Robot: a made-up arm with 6 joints.
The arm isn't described. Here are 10 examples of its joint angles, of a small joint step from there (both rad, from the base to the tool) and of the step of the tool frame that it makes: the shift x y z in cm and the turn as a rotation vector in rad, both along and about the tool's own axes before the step.
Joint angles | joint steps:
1: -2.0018 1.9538 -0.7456 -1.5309 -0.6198 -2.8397 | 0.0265 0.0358 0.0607 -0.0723 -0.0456 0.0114
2: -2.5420 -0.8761 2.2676 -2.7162 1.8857 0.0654 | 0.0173 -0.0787 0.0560 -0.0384 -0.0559 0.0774
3: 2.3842 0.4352 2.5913 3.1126 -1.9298 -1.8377 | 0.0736 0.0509 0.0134 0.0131 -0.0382 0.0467
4: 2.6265 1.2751 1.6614 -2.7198 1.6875 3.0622 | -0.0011 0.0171 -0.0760 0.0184 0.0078 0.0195
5: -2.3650 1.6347 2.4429 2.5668 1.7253 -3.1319 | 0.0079 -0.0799 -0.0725 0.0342 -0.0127 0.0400
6: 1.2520 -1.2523 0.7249 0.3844 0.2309 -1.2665 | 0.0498 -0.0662 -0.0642 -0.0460 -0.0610 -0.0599
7: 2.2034 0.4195 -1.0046 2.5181 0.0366 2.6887 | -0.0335 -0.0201 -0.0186 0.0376 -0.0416 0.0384
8: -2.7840 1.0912 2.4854 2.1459 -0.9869 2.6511 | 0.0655 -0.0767 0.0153 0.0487 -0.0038 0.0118
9: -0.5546 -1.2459 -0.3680 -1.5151 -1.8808 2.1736 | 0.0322 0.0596 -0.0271 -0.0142 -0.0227 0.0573
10: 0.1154 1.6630 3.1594 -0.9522 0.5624 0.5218 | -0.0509 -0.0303 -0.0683 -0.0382 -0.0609 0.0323
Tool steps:
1: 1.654 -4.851 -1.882 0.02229 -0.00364 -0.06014
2: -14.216 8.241 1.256 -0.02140 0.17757 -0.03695
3: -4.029 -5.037 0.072 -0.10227 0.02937 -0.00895
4: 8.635 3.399 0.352 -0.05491 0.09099 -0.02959
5: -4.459 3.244 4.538 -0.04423 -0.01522 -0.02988
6: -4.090 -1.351 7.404 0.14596 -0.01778 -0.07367
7: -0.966 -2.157 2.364 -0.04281 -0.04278 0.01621
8: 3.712 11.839 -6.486 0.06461 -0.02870 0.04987
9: -2.059 -1.248 -6.812 0.01188 -0.07957 0.00188
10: 3.636 -4.219 -4.131 -0.06032 0.07913 0.02042
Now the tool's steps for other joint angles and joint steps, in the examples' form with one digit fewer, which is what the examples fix.
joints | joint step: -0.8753 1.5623 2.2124 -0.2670 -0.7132 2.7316 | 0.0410 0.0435 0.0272 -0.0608 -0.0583 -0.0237
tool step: 2.12 -3.11 9.18 0.0686 -0.1078 -0.0364
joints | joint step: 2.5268 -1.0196 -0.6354 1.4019 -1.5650 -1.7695 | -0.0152 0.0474 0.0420 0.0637 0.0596 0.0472
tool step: -0.06 4.68 2.17 -0.0531 -0.0603 0.0562
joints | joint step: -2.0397 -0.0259 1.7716 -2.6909 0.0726 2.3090 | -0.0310 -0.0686 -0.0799 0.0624 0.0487 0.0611
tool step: 0.79 1.98 3.43 -0.1544 0.0402 -0.0384
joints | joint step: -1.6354 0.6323 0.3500 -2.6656 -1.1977 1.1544 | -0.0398 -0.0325 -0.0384 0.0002 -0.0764 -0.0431
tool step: -3.26 4.63 4.36 0.0172 0.0040 0.0573
